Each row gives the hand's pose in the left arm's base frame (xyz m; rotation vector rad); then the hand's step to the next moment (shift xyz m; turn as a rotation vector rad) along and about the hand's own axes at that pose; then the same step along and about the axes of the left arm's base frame.
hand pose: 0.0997 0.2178 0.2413 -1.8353 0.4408 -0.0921
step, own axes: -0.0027 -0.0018 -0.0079 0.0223 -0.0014 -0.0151
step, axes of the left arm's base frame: -0.0043 -0.0058 0.0046 0.0167 -0.0210 0.0024
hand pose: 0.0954 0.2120 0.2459 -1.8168 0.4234 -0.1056
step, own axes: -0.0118 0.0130 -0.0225 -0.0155 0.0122 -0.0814
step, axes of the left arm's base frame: -0.0204 -0.0195 -0.0041 -0.0406 -0.0718 0.0143
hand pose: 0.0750 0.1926 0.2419 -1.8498 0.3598 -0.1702
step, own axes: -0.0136 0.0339 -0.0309 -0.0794 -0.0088 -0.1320
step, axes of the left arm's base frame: -0.0274 -0.0326 -0.0219 -0.1125 -0.0909 0.0538
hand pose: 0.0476 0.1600 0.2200 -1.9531 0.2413 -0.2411
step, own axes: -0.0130 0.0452 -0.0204 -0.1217 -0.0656 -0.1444
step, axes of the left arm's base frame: -0.0207 -0.0315 -0.0347 -0.1533 -0.0685 0.1086
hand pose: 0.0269 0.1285 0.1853 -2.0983 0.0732 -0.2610
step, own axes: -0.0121 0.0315 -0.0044 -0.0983 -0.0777 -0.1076
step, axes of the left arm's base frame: -0.0111 -0.0181 -0.0266 -0.1232 -0.0349 0.1043
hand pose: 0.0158 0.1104 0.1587 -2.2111 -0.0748 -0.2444
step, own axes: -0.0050 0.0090 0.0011 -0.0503 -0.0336 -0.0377
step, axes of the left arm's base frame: -0.0035 -0.0044 -0.0087 -0.0596 -0.0078 0.0383
